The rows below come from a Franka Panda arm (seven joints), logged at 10 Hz.
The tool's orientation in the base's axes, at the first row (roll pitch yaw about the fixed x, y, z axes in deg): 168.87 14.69 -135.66
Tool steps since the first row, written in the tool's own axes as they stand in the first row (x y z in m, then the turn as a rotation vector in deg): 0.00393 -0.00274 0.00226 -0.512 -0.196 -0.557; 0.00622 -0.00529 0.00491 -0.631 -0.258 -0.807; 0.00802 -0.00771 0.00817 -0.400 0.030 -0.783; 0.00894 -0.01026 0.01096 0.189 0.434 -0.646; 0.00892 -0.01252 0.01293 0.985 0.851 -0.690; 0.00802 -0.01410 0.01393 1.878 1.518 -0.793; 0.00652 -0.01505 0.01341 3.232 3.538 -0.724; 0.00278 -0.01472 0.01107 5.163 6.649 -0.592; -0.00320 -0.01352 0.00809 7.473 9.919 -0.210; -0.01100 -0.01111 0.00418 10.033 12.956 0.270; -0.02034 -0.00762 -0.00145 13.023 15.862 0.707
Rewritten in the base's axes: -0.00065 -0.00378 -0.00365 0.472 0.042 0.622; -0.00028 -0.00620 -0.00723 0.588 0.003 0.878; 0.00036 -0.00802 -0.01123 0.221 0.046 0.850; 0.00168 -0.00947 -0.01459 -0.471 -0.040 0.646; 0.00341 -0.01035 -0.01687 -1.325 -0.313 0.564; 0.00521 -0.01049 -0.01789 -2.428 -0.504 0.560; 0.00691 -0.01027 -0.01719 -4.817 -0.049 0.528; 0.00916 -0.00825 -0.01396 -8.390 0.763 0.494; 0.01231 -0.00434 -0.00939 -12.328 1.504 0.156; 0.01580 0.00132 -0.00325 -16.268 1.950 -0.381; 0.01950 0.00821 0.00511 -20.412 2.005 -1.012
